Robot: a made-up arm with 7 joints. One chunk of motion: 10 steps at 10 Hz.
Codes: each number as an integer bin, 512 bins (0 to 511) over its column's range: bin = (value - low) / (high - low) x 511, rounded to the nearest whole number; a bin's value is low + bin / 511 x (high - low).
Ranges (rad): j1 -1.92..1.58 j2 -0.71..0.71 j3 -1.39..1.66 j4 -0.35..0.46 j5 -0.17..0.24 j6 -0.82..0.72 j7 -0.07..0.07
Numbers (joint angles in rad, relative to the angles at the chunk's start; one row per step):
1: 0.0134 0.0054 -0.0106 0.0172 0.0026 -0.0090 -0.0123
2: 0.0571 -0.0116 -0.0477 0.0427 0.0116 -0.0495 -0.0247
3: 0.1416 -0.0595 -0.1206 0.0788 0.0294 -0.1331 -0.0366
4: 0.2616 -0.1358 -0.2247 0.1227 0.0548 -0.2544 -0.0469
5: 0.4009 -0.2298 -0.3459 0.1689 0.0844 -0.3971 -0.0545
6: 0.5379 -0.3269 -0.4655 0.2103 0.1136 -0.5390 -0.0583
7: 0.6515 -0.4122 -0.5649 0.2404 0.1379 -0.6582 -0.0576
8: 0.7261 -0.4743 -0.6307 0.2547 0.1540 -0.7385 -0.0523
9: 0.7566 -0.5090 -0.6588 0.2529 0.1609 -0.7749 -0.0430
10: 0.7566 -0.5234 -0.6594 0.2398 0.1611 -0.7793 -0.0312
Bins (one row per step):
1: 282 257 231 232 215 269 211
2: 289 251 225 248 226 256 165
3: 301 234 213 271 249 228 122
4: 319 207 195 298 280 188 84
5: 339 173 175 327 317 140 57
6: 359 138 155 353 353 93 43
7: 375 107 138 372 384 54 45
8: 386 85 127 381 404 27 65
9: 391 72 123 380 412 15 99
10: 391 67 122 372 413 14 142

